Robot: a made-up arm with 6 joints. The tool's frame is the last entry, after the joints. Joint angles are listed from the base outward. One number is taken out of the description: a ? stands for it. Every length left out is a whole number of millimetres.
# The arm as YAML. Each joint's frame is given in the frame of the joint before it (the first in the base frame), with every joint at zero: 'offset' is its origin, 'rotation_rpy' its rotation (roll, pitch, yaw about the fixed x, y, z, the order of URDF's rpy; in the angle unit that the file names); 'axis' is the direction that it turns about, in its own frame. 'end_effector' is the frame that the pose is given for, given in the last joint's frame.
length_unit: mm
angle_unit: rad
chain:
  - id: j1
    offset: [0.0, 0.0, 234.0]
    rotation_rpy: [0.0, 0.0, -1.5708]
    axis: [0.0, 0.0, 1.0]
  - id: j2
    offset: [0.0, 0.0, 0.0]
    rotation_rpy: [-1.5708, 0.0, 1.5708]
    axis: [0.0, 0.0, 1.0]
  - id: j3
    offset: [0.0, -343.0, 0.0]
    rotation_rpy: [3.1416, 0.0, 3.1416]
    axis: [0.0, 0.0, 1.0]
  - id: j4
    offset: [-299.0, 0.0, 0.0]
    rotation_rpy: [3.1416, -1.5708, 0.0]
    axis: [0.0, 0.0, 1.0]
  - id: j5
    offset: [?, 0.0, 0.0]
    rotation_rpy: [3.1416, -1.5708, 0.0]
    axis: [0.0, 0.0, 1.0]
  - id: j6
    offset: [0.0, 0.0, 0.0]
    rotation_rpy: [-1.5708, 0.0, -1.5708]
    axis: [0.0, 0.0, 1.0]
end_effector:
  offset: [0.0, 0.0, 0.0]
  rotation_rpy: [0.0, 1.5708, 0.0]
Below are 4 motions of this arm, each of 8 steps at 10 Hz.
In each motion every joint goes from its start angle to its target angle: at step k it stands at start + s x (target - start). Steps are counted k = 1, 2, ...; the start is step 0. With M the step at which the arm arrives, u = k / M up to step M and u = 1 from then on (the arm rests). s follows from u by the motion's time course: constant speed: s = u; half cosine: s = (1 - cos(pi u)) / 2; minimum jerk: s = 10 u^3 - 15 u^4 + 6 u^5.
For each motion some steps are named. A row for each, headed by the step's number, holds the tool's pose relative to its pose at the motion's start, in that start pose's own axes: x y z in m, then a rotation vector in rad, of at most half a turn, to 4 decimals.
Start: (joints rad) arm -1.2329 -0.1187 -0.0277 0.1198 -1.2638 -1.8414
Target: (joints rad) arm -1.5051 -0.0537 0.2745 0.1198 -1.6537 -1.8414
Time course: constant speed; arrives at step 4
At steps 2, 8:
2: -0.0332 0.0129 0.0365 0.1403 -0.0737 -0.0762
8: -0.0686 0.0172 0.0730 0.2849 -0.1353 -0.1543

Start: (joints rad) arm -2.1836 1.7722 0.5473 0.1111 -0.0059 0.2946
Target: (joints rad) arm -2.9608 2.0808 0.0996 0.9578 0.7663 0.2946
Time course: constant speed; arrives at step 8
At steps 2, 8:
2: 0.0144 -0.0368 -0.0977 -0.0230 0.0024 -0.0041
8: 0.0169 0.0197 -0.3519 0.1229 -0.2702 0.2850

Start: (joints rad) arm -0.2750 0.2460 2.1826 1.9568 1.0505 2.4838
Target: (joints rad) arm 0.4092 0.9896 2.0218 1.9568 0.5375 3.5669
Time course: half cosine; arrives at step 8
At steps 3, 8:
3: 0.0332 -0.1350 0.0271 0.0100 -0.0773 0.0582
8: 0.1728 -0.3723 -0.1506 -0.0383 -0.0827 -0.0333

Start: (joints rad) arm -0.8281 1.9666 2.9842 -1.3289 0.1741 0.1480
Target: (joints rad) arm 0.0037 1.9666 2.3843 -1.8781 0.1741 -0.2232
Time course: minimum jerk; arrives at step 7
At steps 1, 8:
1: -0.0033 0.0001 -0.0124 0.0354 0.0154 -0.0140
8: -0.3019 0.2230 -0.4066 1.2846 0.6333 -0.8368

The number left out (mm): 95.0
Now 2 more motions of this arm.
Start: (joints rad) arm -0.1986 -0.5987 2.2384 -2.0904 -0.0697 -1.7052
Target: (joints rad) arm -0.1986 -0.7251 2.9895 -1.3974 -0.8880 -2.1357
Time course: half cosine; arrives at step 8
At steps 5, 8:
5: 0.0225 -0.0854 -0.1847 -0.3712 0.1842 -0.7812
8: -0.0052 -0.1255 -0.2674 -0.6234 0.1627 -0.9745

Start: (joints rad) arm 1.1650 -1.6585 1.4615 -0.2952 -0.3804 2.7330
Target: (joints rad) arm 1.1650 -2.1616 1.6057 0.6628 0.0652 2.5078
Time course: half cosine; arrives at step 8
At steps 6, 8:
6: -0.2358 -0.2148 -0.2094 -0.6109 0.9038 -0.2519
8: -0.2903 -0.2462 -0.2267 -0.7208 1.0499 -0.2905

